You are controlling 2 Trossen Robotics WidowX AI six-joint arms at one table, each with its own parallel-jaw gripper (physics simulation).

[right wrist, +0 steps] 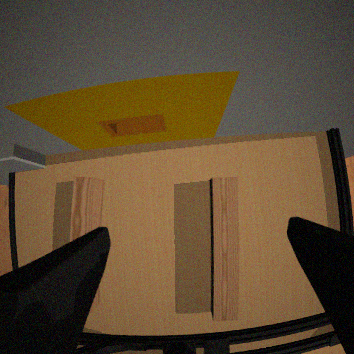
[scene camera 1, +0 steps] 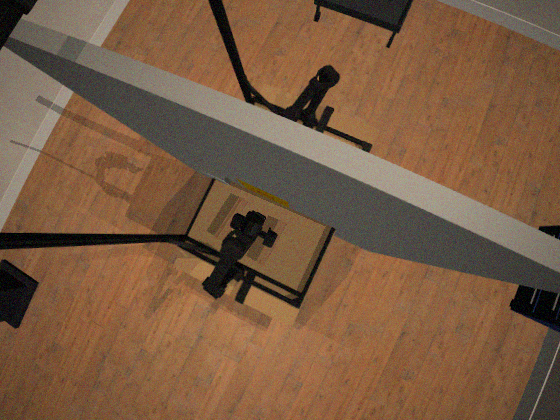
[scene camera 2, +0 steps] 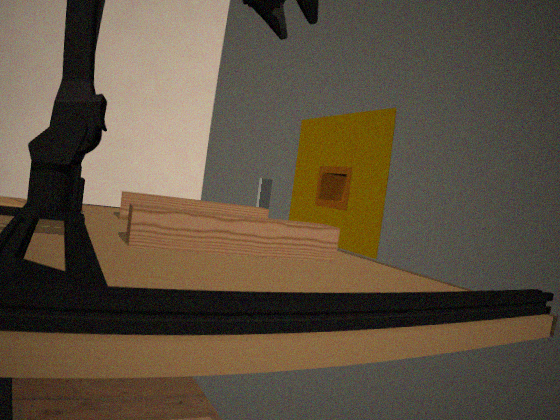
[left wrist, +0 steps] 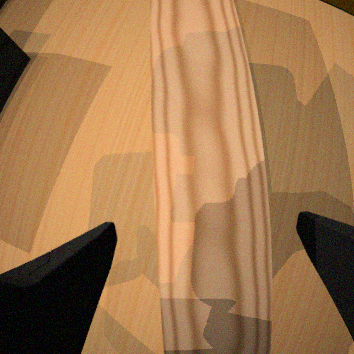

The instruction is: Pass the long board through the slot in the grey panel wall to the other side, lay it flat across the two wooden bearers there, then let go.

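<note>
The long board (left wrist: 210, 150) runs up the left wrist view, low on a wooden table top, with both ends out of view. My left gripper (left wrist: 208, 227) is open above it, one finger to each side of the board in the picture. My right gripper (scene camera 1: 255, 229) (scene camera 2: 298, 29) (right wrist: 199, 232) is open and empty, high above the far-side table. Two parallel wooden bearers stand there: one bearer (scene camera 2: 232, 235) (right wrist: 226, 250) and another bearer (scene camera 2: 195, 202) (right wrist: 87, 200). The grey panel wall (scene camera 1: 310, 175) (scene camera 2: 450, 150) (right wrist: 175, 40) carries a yellow panel (scene camera 2: 350, 140) (right wrist: 195, 110) around the orange-framed slot (scene camera 2: 332, 205).
A dark block side (left wrist: 7, 75) shows at the left edge of the left wrist view. A small grey piece (scene camera 2: 265, 192) (right wrist: 25, 156) juts from the wall beside the yellow panel. Black rails (scene camera 2: 300, 310) (right wrist: 341, 185) edge the bearer table (right wrist: 280, 165). The left arm (scene camera 1: 312, 95) shows beyond the wall.
</note>
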